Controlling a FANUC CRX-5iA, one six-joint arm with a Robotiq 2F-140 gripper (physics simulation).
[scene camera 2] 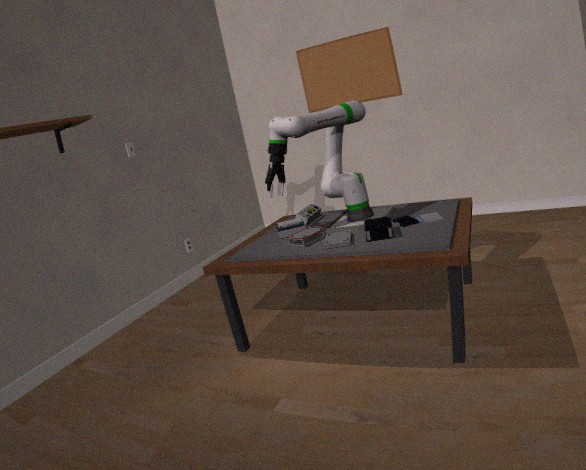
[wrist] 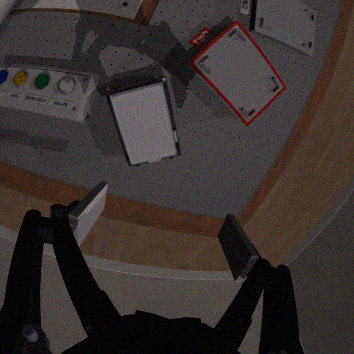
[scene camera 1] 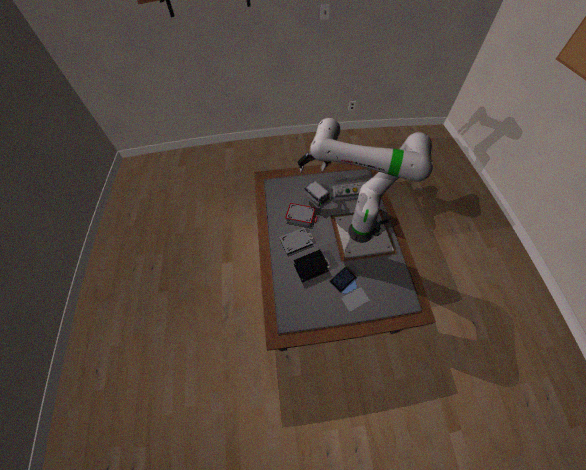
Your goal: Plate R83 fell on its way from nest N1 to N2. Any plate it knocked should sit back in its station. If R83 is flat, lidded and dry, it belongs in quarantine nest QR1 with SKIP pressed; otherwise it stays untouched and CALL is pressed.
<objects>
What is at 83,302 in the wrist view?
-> My gripper.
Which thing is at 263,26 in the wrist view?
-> A grey N2 station.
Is my gripper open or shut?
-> Open.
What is my gripper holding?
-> Nothing.
</objects>
